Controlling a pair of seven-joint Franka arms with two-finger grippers.
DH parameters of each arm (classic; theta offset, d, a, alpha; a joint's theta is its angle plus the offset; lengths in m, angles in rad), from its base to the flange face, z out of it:
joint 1: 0 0.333 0 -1.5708
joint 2: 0 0 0 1.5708
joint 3: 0 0.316 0.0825 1.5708
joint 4: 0 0 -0.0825 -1.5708
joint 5: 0 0.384 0 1.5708
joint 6: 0 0 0.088 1.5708
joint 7: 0 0.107 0 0
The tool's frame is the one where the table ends.
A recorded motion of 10 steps. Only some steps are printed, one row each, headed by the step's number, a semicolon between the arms.
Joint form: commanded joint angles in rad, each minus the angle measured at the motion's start. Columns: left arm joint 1, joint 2, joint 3, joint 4, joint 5, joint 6, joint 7; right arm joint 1, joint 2, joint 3, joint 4, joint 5, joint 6, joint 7.
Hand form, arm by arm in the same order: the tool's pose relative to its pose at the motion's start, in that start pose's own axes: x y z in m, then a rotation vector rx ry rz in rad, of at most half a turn. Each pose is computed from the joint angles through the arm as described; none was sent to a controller.
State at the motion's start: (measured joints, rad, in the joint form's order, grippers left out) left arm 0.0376 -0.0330 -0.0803 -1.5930 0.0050 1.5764 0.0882; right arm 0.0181 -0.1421 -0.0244 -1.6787 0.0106 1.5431 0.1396
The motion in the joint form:
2: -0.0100 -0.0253 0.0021 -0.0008 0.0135 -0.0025 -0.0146; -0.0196 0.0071 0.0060 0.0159 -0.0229 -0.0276 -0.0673
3: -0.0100 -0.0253 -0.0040 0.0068 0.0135 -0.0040 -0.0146; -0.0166 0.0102 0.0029 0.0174 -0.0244 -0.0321 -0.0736
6: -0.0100 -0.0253 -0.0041 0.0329 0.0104 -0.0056 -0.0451; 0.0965 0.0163 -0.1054 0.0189 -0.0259 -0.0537 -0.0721
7: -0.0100 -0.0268 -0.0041 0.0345 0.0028 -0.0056 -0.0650; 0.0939 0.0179 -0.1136 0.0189 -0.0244 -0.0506 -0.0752
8: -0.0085 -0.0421 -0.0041 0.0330 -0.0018 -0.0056 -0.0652; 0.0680 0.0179 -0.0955 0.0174 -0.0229 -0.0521 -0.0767
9: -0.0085 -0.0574 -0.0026 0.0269 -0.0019 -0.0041 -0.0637; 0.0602 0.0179 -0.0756 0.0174 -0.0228 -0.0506 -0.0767
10: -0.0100 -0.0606 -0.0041 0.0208 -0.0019 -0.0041 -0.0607; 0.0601 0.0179 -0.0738 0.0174 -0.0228 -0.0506 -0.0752
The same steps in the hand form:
2: -0.0075 0.0040 -0.0132 0.0169 0.0207 -0.0070; 0.0006 0.0091 -0.0016 -0.0257 -0.0161 -0.0527
3: -0.0073 0.0073 -0.0167 0.0176 0.0269 -0.0010; 0.0012 0.0094 -0.0003 -0.0273 -0.0222 -0.0588
6: -0.0072 0.0077 -0.0289 0.0155 0.0518 -0.0316; 0.0012 0.0110 0.0045 -0.0182 -0.0504 -0.0628
7: -0.0077 0.0085 -0.0304 0.0077 0.0554 -0.0513; 0.0027 0.0163 0.0050 -0.0155 -0.0492 -0.0553
8: -0.0126 0.0090 -0.0379 0.0051 0.0693 -0.0529; 0.0027 0.0195 0.0056 -0.0163 -0.0518 -0.0489
9: -0.0174 0.0089 -0.0433 0.0068 0.0798 -0.0530; 0.0021 0.0127 0.0054 -0.0187 -0.0499 -0.0608
10: -0.0183 0.0107 -0.0421 0.0070 0.0769 -0.0470; 0.0020 0.0118 0.0054 -0.0190 -0.0499 -0.0610

